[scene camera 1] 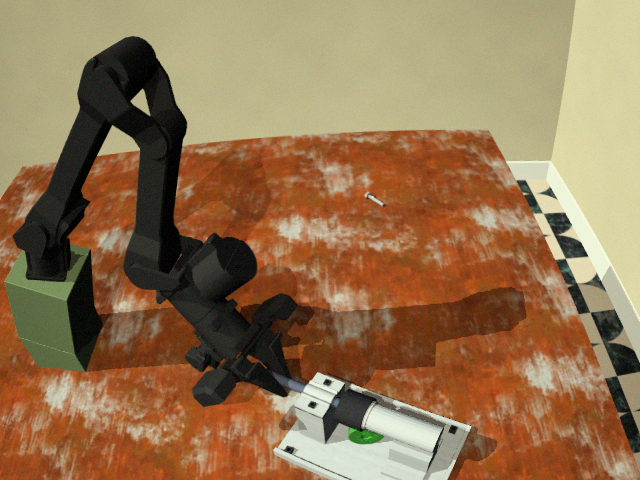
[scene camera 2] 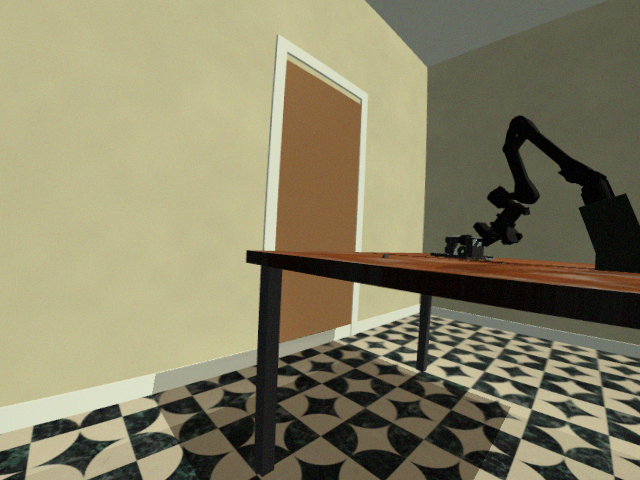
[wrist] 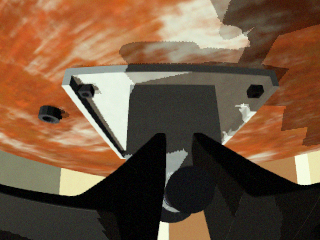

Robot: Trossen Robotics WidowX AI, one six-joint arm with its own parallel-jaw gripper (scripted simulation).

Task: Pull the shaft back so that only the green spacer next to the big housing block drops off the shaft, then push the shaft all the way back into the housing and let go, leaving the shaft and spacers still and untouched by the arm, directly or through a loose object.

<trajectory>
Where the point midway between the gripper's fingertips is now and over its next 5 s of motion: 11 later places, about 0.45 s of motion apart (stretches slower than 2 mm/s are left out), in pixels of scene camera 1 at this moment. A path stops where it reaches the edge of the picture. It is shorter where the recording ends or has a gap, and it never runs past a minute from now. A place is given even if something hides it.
My gripper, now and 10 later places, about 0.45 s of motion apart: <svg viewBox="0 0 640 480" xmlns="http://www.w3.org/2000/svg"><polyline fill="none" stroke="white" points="289,392 290,392 294,394 296,395 298,396 300,397 302,397 303,398 298,391 258,367 236,352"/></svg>
</trajectory>
